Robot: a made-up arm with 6 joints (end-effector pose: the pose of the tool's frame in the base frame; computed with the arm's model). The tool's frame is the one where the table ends. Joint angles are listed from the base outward.
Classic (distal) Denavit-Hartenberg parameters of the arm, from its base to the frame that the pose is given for. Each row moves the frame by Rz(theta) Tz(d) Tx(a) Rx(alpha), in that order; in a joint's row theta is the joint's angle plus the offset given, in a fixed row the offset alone. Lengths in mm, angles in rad.
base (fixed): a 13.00  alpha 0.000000  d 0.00  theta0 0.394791
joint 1: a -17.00  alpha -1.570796  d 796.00  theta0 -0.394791
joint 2: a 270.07  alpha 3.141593  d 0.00  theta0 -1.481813
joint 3: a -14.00  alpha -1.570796  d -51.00  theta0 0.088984
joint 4: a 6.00  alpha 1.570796  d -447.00  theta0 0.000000
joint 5: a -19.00  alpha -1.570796  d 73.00  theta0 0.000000
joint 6: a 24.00  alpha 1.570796  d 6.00  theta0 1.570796
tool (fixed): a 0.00  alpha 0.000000  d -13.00  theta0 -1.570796
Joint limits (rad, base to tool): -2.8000..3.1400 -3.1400..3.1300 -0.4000..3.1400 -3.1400..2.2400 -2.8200..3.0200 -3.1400..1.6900
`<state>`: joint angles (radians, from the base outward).
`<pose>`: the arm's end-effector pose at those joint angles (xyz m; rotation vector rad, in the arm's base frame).
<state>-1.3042 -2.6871 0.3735 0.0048 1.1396 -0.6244</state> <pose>-0.1444 0.5969 0.6216 1.7218 1.5430 -1.3831</pose>
Working (the frame after each row of the table, in the pose's form):
after base (fixed): 0.0120 0.0050 0.0000 0.0000 0.0000 0.3948
after joint 1: 0.0075 0.0214 0.7960 -1.3236 1.0106 -1.0106
after joint 2: -0.0293 0.1561 0.5648 -1.9238 -0.8248 2.0732
after joint 3: 0.0202 0.1685 0.5788 1.0610 1.3897 -0.9784
after joint 4: -0.0973 0.5987 0.6090 2.1066 0.3694 -2.1194
after joint 5: -0.1721 0.5955 0.6179 0.3376 0.4337 -1.2730
after joint 6: -0.1493 0.5860 0.6164 2.0112 -0.1101 -0.4744

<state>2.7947 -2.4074 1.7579 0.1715 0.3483 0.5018</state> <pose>0.4727 -0.1484 0.2435 2.1344 0.1599 -1.8322</pose>
Working (the frame after each row of the table, in the pose's form):
after base (fixed): 0.0120 0.0050 0.0000 0.0000 0.0000 0.3948
after joint 1: 0.0280 -0.0008 0.7960 -0.3562 -2.0329 2.0329
after joint 2: 0.2142 -0.0681 0.6124 -1.3488 0.8219 0.3143
after joint 3: 0.2081 -0.1201 0.6197 -0.7576 0.1327 2.7003
after joint 4: 0.4217 -0.1984 0.2348 -0.3414 1.9857 1.7183
after joint 5: 0.4545 -0.1306 0.2320 -0.2697 0.1588 2.9346
after joint 6: 0.4605 -0.1524 0.2419 1.3350 -1.1489 -0.7981

